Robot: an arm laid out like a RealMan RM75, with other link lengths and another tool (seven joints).
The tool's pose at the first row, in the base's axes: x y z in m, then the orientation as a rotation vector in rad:
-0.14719 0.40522 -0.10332 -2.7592 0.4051 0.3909
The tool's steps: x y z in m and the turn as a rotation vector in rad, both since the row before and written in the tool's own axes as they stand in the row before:
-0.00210 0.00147 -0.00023 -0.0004 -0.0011 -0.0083
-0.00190 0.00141 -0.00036 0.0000 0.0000 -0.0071
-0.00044 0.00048 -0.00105 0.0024 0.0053 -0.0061
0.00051 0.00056 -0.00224 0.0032 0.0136 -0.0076
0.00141 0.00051 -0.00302 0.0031 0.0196 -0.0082
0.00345 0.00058 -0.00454 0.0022 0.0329 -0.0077
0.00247 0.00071 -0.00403 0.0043 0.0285 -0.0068
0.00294 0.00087 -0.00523 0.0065 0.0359 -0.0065
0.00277 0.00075 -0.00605 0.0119 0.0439 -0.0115
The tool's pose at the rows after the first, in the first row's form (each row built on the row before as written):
-0.14954 0.40429 -0.10286 -2.7600 0.3932 0.3905
-0.15166 0.40330 -0.10233 -2.7606 0.3833 0.3887
-0.15198 0.40259 -0.10137 -2.7604 0.3763 0.3792
-0.15119 0.40118 -0.09964 -2.7618 0.3694 0.3578
-0.14942 0.39935 -0.09743 -2.7648 0.3631 0.3281
-0.14552 0.39650 -0.09435 -2.7716 0.3607 0.2804
-0.14277 0.39392 -0.09141 -2.7746 0.3584 0.2384
-0.13957 0.39068 -0.08741 -2.7763 0.3584 0.1857
-0.13660 0.38730 -0.08245 -2.7737 0.3532 0.1196

